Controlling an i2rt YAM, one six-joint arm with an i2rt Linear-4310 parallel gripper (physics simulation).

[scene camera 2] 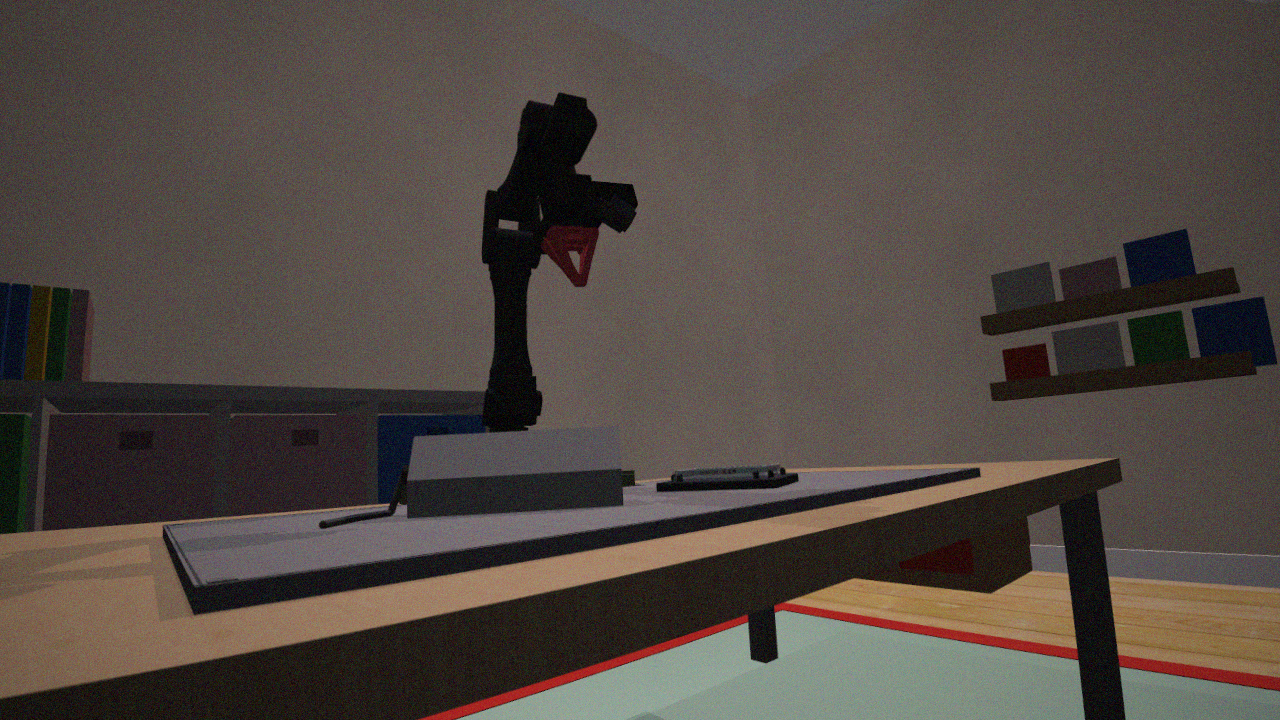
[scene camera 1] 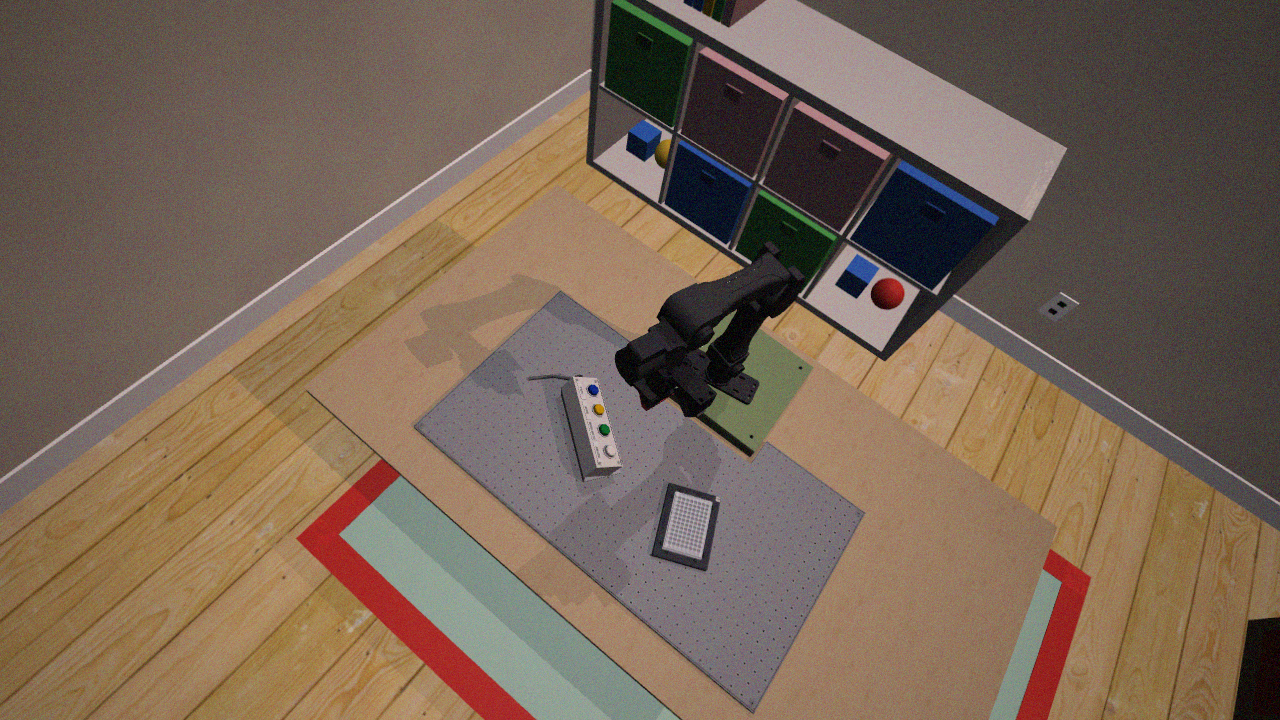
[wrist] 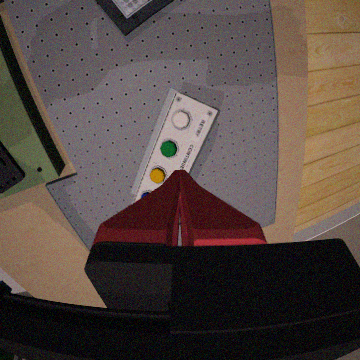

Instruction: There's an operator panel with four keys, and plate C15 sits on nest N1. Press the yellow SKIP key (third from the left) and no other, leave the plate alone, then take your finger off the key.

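Pixels of known places: gripper, fingertip midpoint: (scene camera 2: 580,286) (scene camera 1: 644,408) (wrist: 179,178); arm's base, origin of the base link: (scene camera 1: 717,375).
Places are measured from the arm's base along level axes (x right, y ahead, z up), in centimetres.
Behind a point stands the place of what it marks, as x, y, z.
The operator panel (scene camera 1: 601,470) @(12.6, 36.0, 2.4) (scene camera 2: 515,476) @(23.0, 30.8, 0.5) (wrist: 197,107) @(12.3, 34.5, 3.8) is a pale box with a white, a green, a yellow and a blue key in a row. The yellow SKIP key (scene camera 1: 598,409) @(19.9, 24.5, 4.0) (wrist: 157,175) @(19.8, 24.4, 3.9) lies between the green key (scene camera 1: 604,429) @(16.5, 28.0, 3.9) (wrist: 168,148) @(16.3, 27.9, 3.8) and the blue key (scene camera 1: 592,390) @(23.4, 21.2, 4.1). In the wrist view the fingers partly cover the blue key. Plate C15 (scene camera 1: 688,525) @(-9.3, 36.3, -0.6) (scene camera 2: 726,471) @(-5.4, 38.1, -0.9) (wrist: 132,6) @(-4.6, 32.2, -0.5) sits on the dark nest N1 (scene camera 1: 680,561) @(-11.1, 43.6, -2.0) (wrist: 129,27) @(-2.2, 30.6, -2.0). My gripper (scene camera 2: 580,282) @(9.4, 27.9, 23.7) (wrist: 179,178) @(9.4, 27.9, 23.7) is shut and empty, its red fingertips high above the panel and touching no key.
A perforated grey board (scene camera 1: 760,591) @(-29.0, 40.6, -3.1) (scene camera 2: 295,559) @(48.4, 41.6, -3.1) lies under the panel and nest on the tan table (scene camera 1: 948,555) @(-66.0, 11.9, -4.4). A green base plate (scene camera 1: 774,385) @(-13.5, -5.1, -0.4) (wrist: 20,125) @(2.5, 8.3, 0.0) is under the arm. A thin cable (scene camera 1: 547,377) @(35.6, 20.8, -2.6) (scene camera 2: 358,516) @(34.4, 19.8, -2.6) leaves the panel's blue-key end. A cube shelf (scene camera 1: 895,71) stands behind.
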